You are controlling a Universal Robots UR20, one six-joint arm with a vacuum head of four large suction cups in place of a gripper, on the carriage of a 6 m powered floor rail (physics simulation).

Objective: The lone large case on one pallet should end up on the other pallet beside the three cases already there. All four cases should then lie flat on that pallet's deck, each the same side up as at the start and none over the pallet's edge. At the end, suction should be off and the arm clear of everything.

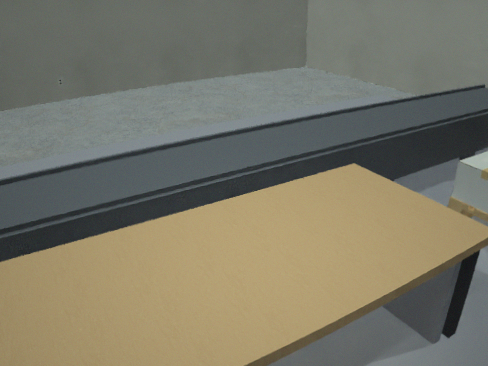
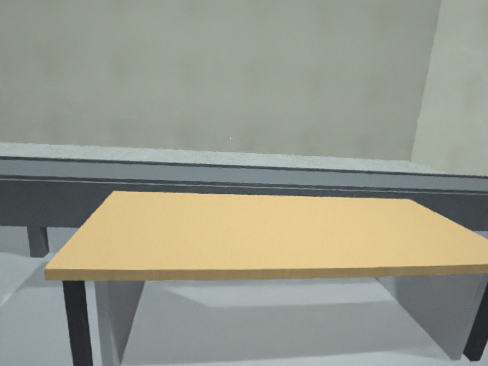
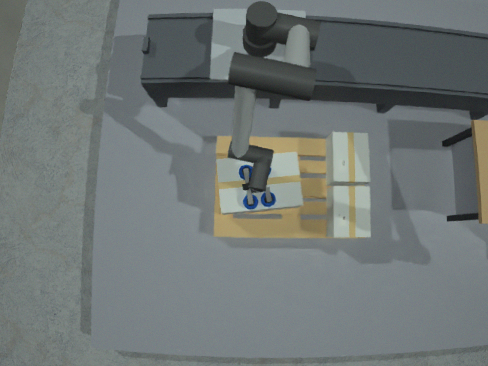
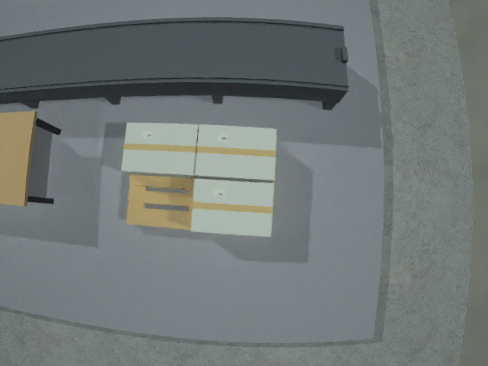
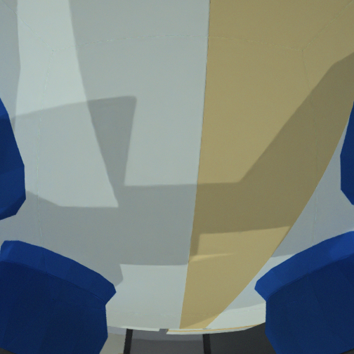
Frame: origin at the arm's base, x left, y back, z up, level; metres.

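Seen in the pictures: arm's base, origin of its link: point(image 3: 259, 42).
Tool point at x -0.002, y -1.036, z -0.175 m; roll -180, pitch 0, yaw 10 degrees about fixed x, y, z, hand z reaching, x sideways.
Note:
Offsets run from my tool point to a thing's top centre. Level surfaces: height alone.
The lone large case {dx +0.018, dy +0.030, dz +0.023 m} point(image 3: 287, 195) point(image 5: 165, 125), pale with a tan tape band, lies flat and slightly turned at the left of the north pallet point(image 3: 250, 228). My suction gripper point(image 3: 258, 186) point(image 5: 182, 230) is over this case, left of its middle, with its blue cups at or very near the top face. The cup contact is partly hidden, and the frames do not show whether suction holds. On the south pallet point(image 4: 165, 198), three cases point(image 4: 160, 162) point(image 4: 235, 166) point(image 4: 232, 222) lie flat, two in the row nearer the rail and one at front right. The bare deck shows at front left.
Two more taped cases {dx +0.702, dy +0.239, dz -0.015 m} point(image 3: 360, 160) {dx +0.702, dy -0.166, dz -0.027 m} point(image 3: 362, 215) stand at the right end of the north pallet. The floor rail point(image 3: 400, 62) point(image 4: 200, 55) runs behind both pallets. A tan table {dz +0.135 m} point(image 1: 225, 265) point(image 2: 260, 235) point(image 3: 481, 170) point(image 4: 15, 160) stands between them.

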